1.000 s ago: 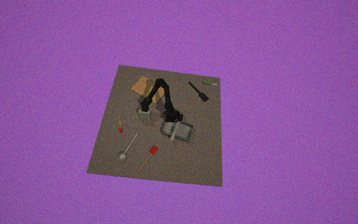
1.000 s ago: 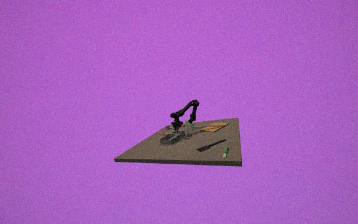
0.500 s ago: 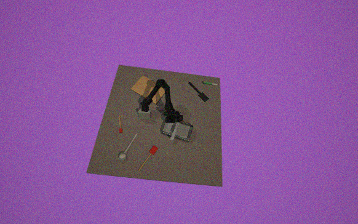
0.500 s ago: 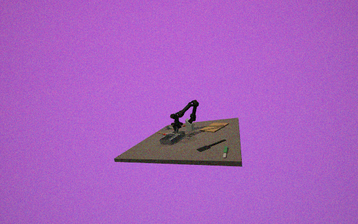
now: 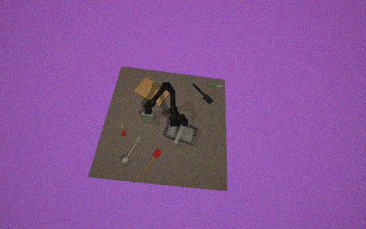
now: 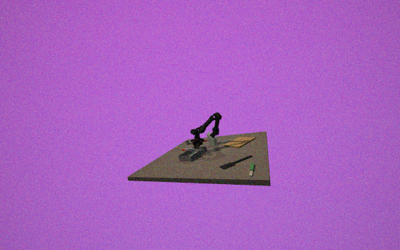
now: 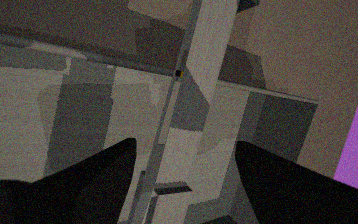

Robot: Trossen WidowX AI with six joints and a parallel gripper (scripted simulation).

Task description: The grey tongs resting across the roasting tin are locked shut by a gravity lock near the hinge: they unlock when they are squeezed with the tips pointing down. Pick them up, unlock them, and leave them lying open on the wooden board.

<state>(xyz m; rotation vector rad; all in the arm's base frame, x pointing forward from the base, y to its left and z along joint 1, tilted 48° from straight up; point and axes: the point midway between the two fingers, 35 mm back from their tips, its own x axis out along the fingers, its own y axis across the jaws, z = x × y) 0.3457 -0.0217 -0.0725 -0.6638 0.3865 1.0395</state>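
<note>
Now: the yellow lock piece 4 cm to the left of my gripper tip, 1 cm below it and 1 cm ahead of it. Round my gripper tip: red spatula 36 cm to the right, 25 cm behind, 7 cm below; roasting tin 5 cm to the right, 4 cm below; black spatula 46 cm to the left, 21 cm ahead, 7 cm below.
</note>
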